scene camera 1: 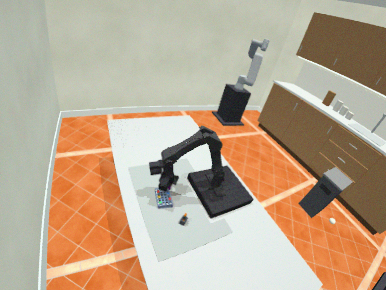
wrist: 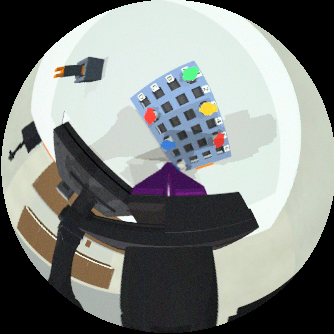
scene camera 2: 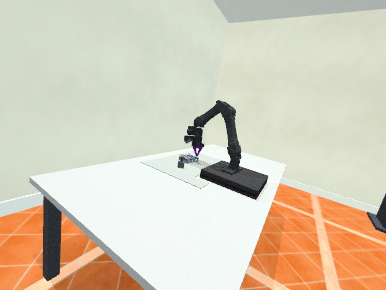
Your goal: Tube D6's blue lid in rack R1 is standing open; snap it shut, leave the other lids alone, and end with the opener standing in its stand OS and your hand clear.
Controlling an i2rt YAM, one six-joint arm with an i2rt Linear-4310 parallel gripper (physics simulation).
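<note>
Rack R1 is a blue grid block on the mat. In the wrist view a pale open tube stands at its D6 corner, with a sliver of blue lid beside it, partly hidden by the fingertips. Other lids there are green, yellow, red and blue. My gripper is shut and empty, its purple fingertips above and close to the D6 corner. The opener, dark with orange prongs, stands in the dark stand OS.
The grey mat lies on the white table. The arm's black base stands beside the mat. An orange strip shows at the rack's edge near the 6 label.
</note>
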